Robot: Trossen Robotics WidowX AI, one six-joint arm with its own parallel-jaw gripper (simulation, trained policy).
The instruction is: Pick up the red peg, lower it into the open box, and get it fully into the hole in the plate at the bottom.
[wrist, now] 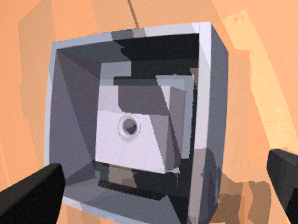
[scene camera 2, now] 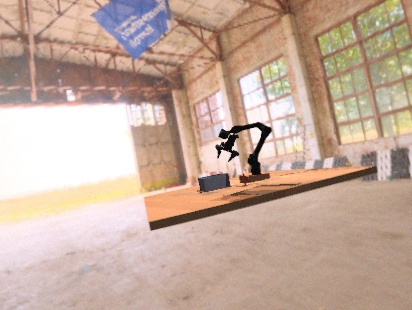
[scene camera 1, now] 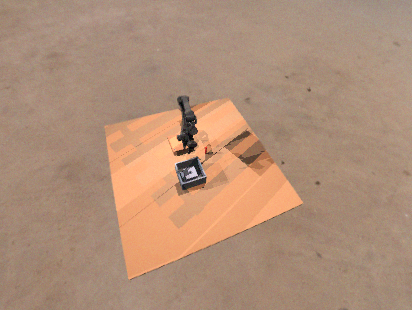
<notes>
I see my gripper [wrist: 168,169], a box [wrist: 191,56] and a grey plate [wrist: 138,126].
Scene camera 2 does not show the grey plate, which is hidden by the box.
</notes>
